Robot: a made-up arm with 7 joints. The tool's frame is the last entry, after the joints.
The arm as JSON. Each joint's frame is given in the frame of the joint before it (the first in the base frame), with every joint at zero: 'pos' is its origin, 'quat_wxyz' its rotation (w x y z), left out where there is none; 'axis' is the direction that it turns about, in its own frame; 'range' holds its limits. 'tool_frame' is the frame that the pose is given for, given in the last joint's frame.
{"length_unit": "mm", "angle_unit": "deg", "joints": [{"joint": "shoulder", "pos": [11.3, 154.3, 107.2], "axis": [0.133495, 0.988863, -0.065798], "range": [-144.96, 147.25]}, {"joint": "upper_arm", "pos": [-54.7, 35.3, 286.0], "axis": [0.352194, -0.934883, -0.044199], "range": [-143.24, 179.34]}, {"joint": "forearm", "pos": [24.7, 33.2, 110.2], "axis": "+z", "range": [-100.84, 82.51]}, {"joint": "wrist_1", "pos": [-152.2, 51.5, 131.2], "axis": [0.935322, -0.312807, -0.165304], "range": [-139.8, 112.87]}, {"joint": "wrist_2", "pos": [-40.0, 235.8, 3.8], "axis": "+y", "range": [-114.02, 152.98]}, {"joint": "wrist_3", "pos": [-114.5, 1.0, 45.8], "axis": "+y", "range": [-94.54, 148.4]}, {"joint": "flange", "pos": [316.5, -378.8, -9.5], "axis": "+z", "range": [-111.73, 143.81]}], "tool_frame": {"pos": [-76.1, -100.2, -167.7], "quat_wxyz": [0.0, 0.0, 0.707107, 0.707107]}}
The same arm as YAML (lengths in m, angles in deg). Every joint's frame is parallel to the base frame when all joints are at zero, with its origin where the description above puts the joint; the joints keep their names.
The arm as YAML. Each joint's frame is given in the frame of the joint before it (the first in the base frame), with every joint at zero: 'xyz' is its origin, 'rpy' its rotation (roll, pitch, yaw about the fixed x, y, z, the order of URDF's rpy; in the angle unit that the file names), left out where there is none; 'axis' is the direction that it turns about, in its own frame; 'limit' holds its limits. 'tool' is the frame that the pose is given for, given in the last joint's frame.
units:
  length: m
  angle: deg
joints:
  - name: shoulder
    type: revolute
    origin:
      xyz: [0.0113, 0.1543, 0.1072]
    axis: [0.133495, 0.988863, -0.065798]
    limit:
      lower: -144.96
      upper: 147.25
  - name: upper_arm
    type: revolute
    origin:
      xyz: [-0.0547, 0.0353, 0.286]
    axis: [0.352194, -0.934883, -0.044199]
    limit:
      lower: -143.24
      upper: 179.34
  - name: forearm
    type: revolute
    origin:
      xyz: [0.0247, 0.0332, 0.1102]
    axis: [0.0, 0.0, 1.0]
    limit:
      lower: -100.84
      upper: 82.51
  - name: wrist_1
    type: revolute
    origin:
      xyz: [-0.1522, 0.0515, 0.1312]
    axis: [0.935322, -0.312807, -0.165304]
    limit:
      lower: -139.8
      upper: 112.87
  - name: wrist_2
    type: revolute
    origin:
      xyz: [-0.04, 0.2358, 0.0038]
    axis: [0.0, 1.0, 0.0]
    limit:
      lower: -114.02
      upper: 152.98
  - name: wrist_3
    type: revolute
    origin:
      xyz: [-0.1145, 0.001, 0.0458]
    axis: [0.0, 1.0, 0.0]
    limit:
      lower: -94.54
      upper: 148.4
  - name: flange
    type: revolute
    origin:
      xyz: [0.3165, -0.3788, -0.0095]
    axis: [0.0, 0.0, 1.0]
    limit:
      lower: -111.73
      upper: 143.81
tool:
  origin:
    xyz: [-0.0761, -0.1002, -0.1677]
    rpy: [90.0, 0.0, 180.0]

